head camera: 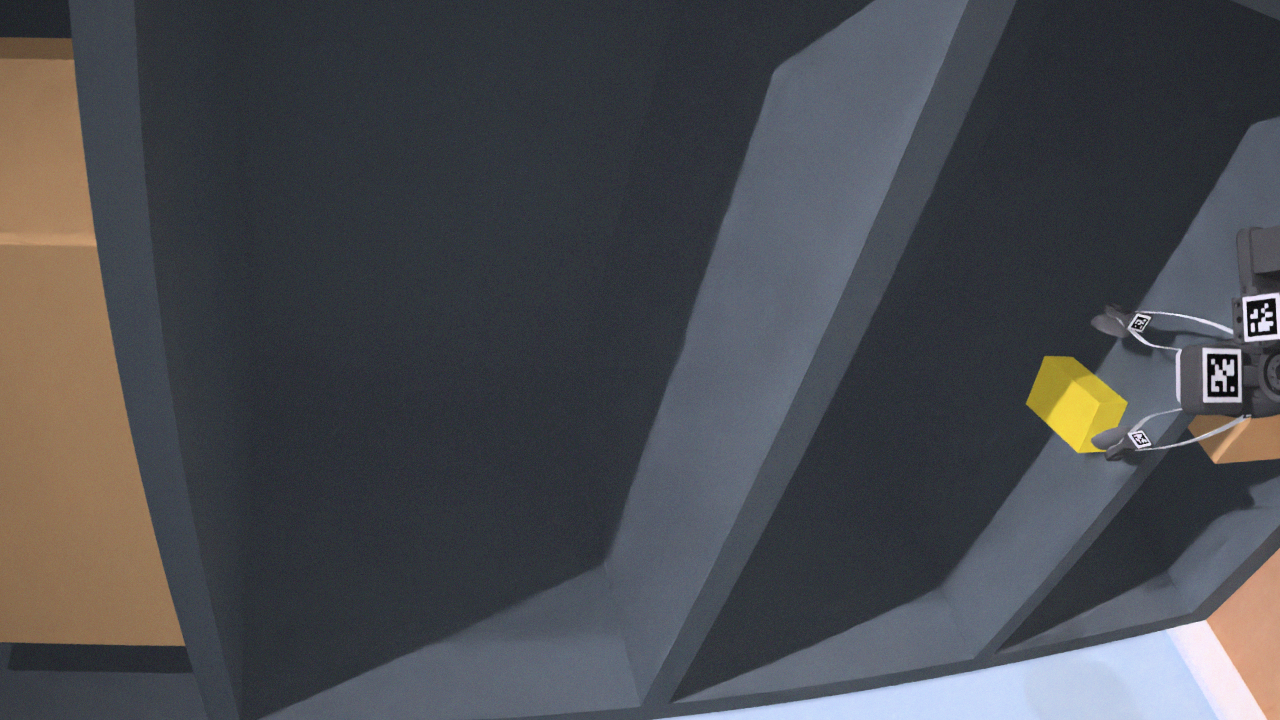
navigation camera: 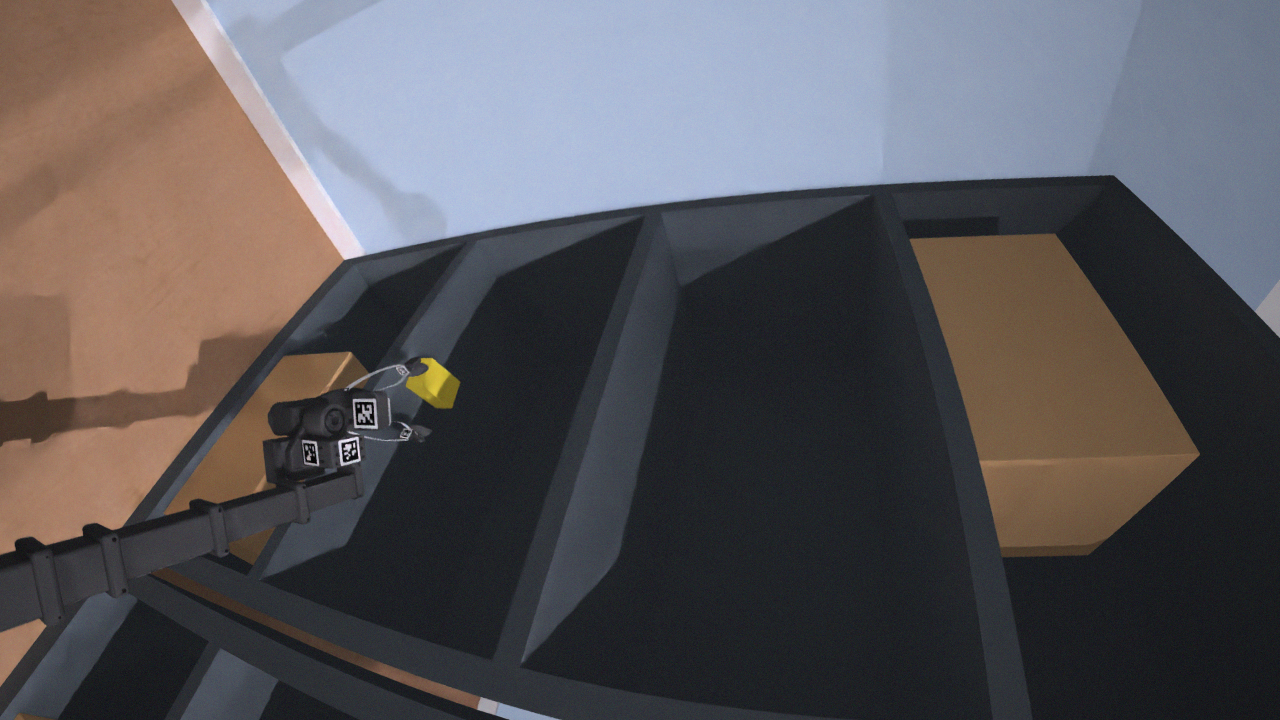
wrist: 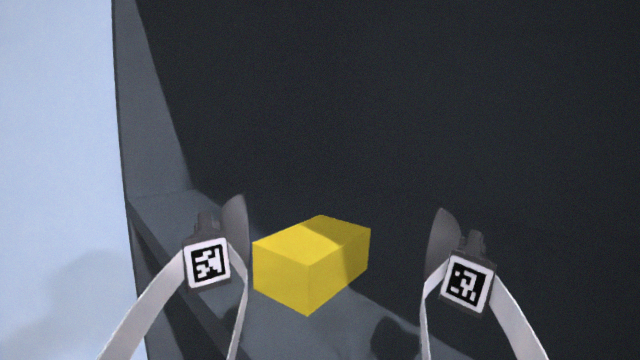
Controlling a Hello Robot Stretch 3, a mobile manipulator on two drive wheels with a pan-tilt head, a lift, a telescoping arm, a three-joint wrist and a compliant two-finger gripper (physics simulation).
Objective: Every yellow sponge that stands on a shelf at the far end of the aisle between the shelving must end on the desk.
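Frame: origin at the robot's base, x ahead, y left, z up, level; centimetres.
Seen in the pictures: gripper, fingertip midpoint: (head camera: 1097,382) (navigation camera: 426,399).
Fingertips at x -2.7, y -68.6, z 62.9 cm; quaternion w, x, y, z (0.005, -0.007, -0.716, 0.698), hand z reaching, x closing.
Note:
Pixels of each thing's top centre, then the offset from my fingertips to it. Level surfaces: height alone.
- yellow sponge, middle of its top: (head camera: 1061,403) (navigation camera: 442,383) dx +1.8, dy -10.3, dz -5.0 cm
- dark grey shelf board, its level: dz -9.6 cm
- large cardboard box, middle of its top: (navigation camera: 1079,386) dx -1.4, dy -16.3, dz +108.9 cm
- second box, middle of its top: (head camera: 1246,242) (navigation camera: 339,473) dx -16.5, dy -0.7, dz -28.3 cm
- brown floor, its level: dz -62.9 cm
A yellow sponge (head camera: 1069,407) (navigation camera: 434,383) (wrist: 305,260) rests on a dark grey shelf board (head camera: 1020,519) (navigation camera: 456,313) (wrist: 325,332). My gripper (head camera: 1109,380) (navigation camera: 418,400) (wrist: 338,226) is open, with its fingers wide apart and nothing gripped. It is at the front of the sponge. In the wrist view the sponge shows between the two fingers, closer to the left one. In the head view the lower fingertip overlaps the sponge's near end. I cannot tell whether they touch. The desk does not show in these views.
A large cardboard box (head camera: 80,429) (navigation camera: 1056,358) sits in another shelf compartment. A second box (head camera: 1248,443) (navigation camera: 295,371) is beside the gripper, on the neighbouring level. Another shelving unit (navigation camera: 304,667) adjoins this one. A pale blue wall (navigation camera: 626,89) (wrist: 55,125) and brown floor (navigation camera: 116,223) lie beyond.

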